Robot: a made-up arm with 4 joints.
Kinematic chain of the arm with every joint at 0, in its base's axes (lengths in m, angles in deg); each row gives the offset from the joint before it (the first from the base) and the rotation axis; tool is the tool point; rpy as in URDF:
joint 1: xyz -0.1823 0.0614 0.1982 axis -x
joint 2: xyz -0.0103 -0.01 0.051 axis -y
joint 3: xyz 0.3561 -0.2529 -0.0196 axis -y
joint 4: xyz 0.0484 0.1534 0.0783 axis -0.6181 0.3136 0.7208
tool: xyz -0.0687 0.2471 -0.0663 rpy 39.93 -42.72 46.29
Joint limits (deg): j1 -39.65..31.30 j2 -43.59..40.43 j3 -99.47..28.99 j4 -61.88..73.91
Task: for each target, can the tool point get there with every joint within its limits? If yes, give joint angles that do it. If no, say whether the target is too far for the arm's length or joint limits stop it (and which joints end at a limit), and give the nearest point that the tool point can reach.
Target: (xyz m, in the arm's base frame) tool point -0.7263 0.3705 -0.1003
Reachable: no: joint limits stop it (at a limit: joint 1, joint 2, joint 3) | nearest point -0.1345 0.1479 0.0056 | short by 0.641 m
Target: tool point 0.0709 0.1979 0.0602
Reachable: yes | joints -1.78 -34.85 -12.72 3.20
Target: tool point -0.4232 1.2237 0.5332
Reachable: no: too far | nearest point -0.0279 0.4009 0.5664 | short by 0.913 m
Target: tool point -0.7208 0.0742 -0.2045
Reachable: no: joint limits stop it (at a limit: joint 2, joint 3, joint 4) | nearest point -0.1431 0.0683 -0.0198 | short by 0.607 m
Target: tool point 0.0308 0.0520 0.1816
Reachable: yes | joints -30.45 -35.84 -51.48 51.14
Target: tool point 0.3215 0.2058 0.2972
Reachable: yes | joints 0.11 13.80 -67.58 -39.22
